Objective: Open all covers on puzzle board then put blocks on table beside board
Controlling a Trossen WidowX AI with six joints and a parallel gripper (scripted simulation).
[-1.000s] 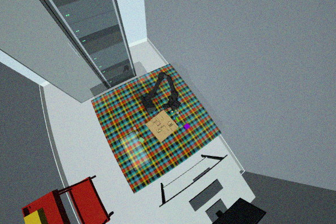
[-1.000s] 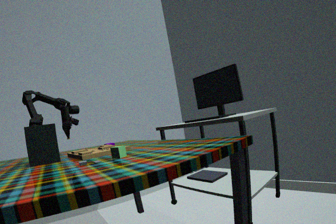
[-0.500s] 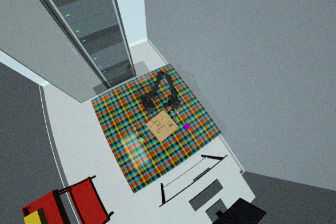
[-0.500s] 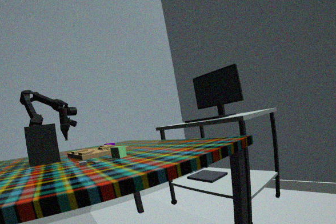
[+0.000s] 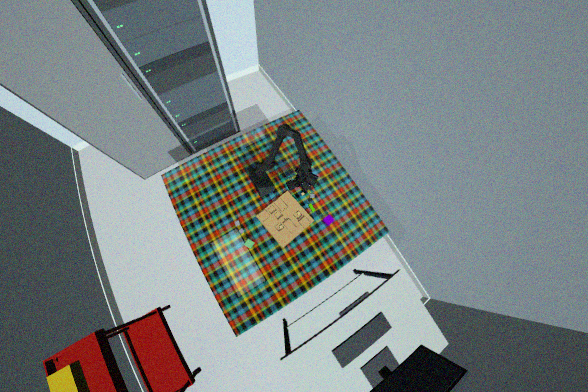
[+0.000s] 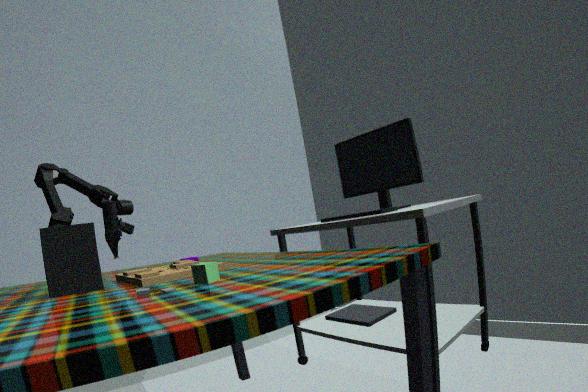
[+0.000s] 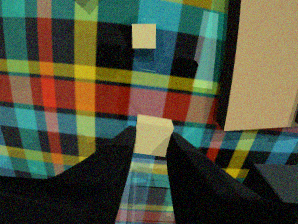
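The bright green block is 17 cm ahead of my gripper tip, 4 cm to the left of it and 7 cm below it. From my gripper tip the other things lie so: purple block (31 cm ahead, 11 cm to the left, 7 cm below); grey piece (7 cm ahead, 50 cm to the right, 7 cm below); pale green block (24 cm ahead, 47 cm to the right, 6 cm below).
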